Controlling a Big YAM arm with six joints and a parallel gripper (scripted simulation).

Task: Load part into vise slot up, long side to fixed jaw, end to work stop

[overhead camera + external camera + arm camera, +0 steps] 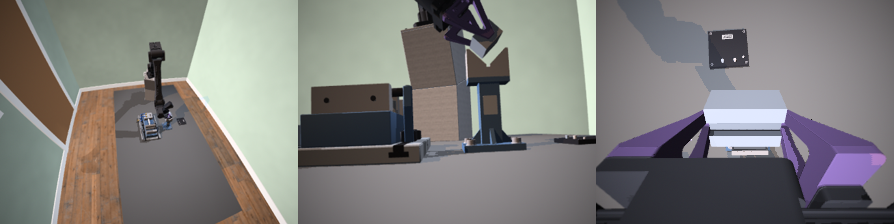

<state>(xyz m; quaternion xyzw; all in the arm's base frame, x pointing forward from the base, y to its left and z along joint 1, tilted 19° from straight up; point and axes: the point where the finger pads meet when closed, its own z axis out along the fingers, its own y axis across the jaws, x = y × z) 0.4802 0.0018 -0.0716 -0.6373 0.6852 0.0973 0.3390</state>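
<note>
The part lies right at my hand. The rest, counted from my hand: dark work stop rod 40 mm ahead, 160 mm to the right, 90 mm below; moving jaw 10 mm behind, 200 mm to the right, 110 mm below; air cylinder rod 60 mm behind, 190 mm to the right, 110 mm below.
</note>
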